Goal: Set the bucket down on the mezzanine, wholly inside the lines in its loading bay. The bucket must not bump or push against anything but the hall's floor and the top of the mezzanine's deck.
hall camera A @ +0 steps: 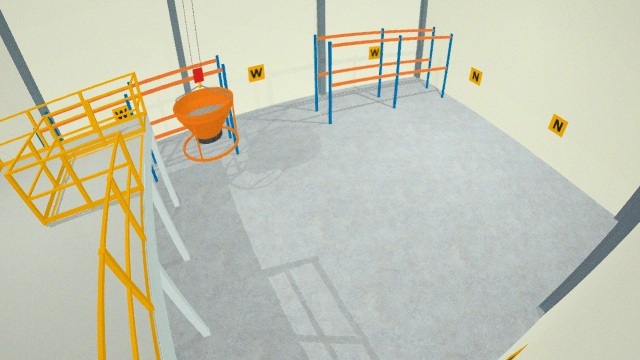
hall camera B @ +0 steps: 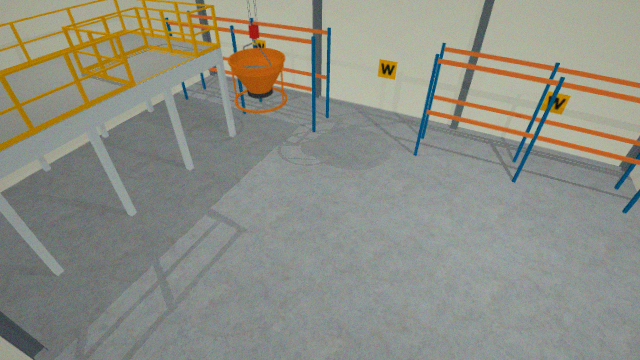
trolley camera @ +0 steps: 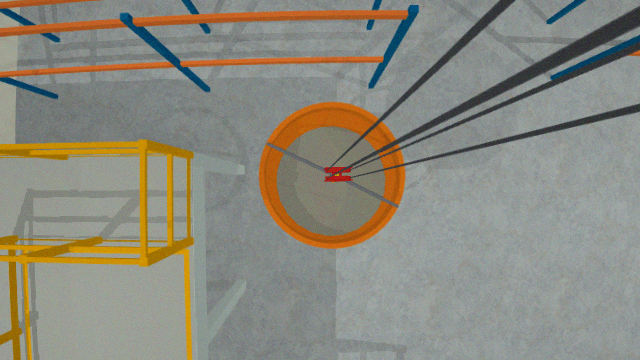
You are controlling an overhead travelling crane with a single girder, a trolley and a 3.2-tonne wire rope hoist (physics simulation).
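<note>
The orange bucket [hall camera A: 205, 127] [hall camera B: 257, 77] [trolley camera: 320, 117] hangs upright over the hall floor, with its round base ring off the floor. My gripper, the hook [hall camera A: 199, 85] [hall camera B: 254, 41] [trolley camera: 338, 174] under the red block, holds the bucket's bail. The mezzanine [hall camera A: 65, 280] [hall camera B: 150, 82] [trolley camera: 110, 310] stands to the left of the bucket. In the trolley camera view a gap shows between the bucket's rim and the deck edge. In hall camera B the base ring shows lower than the near corner of the deck. The loading bay's lines cannot be made out.
Yellow railings [hall camera A: 101, 300] [hall camera B: 17, 103] [trolley camera: 143, 200] stand on the mezzanine. A blue and orange rack [hall camera A: 180, 70] [hall camera B: 314, 85] [trolley camera: 275, 18] stands close behind the bucket. Another rack [hall camera A: 330, 82] [hall camera B: 500, 71] stands farther right. Pale columns [hall camera A: 171, 225] [hall camera B: 113, 172] stand under the deck.
</note>
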